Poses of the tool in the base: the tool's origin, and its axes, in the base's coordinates. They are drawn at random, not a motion.
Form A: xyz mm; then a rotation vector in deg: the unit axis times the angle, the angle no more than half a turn.
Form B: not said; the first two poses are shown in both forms.
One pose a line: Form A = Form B
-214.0, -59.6, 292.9, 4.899, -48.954, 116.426 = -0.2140, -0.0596, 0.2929, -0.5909, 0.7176, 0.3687, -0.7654, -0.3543, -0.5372
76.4, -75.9, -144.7, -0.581, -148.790, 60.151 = 0.0764, -0.0759, -0.1447, -0.9426, 0.1317, 0.3070, -0.1187, 0.7271, -0.6762
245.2, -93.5, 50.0, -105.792, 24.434, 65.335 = 0.2452, -0.0935, 0.0500, 0.5158, 0.1561, -0.8424, -0.6705, -0.5385, -0.5103
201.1, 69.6, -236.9, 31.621, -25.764, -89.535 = 0.2011, 0.0696, -0.2369, -0.0275, -0.9967, -0.0761, 0.8038, -0.0673, 0.5910
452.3, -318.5, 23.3, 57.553, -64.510, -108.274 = 0.4523, -0.3185, 0.0233, -0.4477, -0.8556, -0.2597, 0.1789, -0.3703, 0.9115
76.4, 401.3, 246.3, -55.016, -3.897, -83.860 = 0.0764, 0.4013, 0.2463, 0.1745, -0.7967, 0.5786, 0.8470, -0.1783, -0.5009
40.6, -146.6, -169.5, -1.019, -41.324, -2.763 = 0.0406, -0.1466, -0.1695, 0.7499, -0.0380, 0.6604, 0.0503, 0.9987, 0.0004
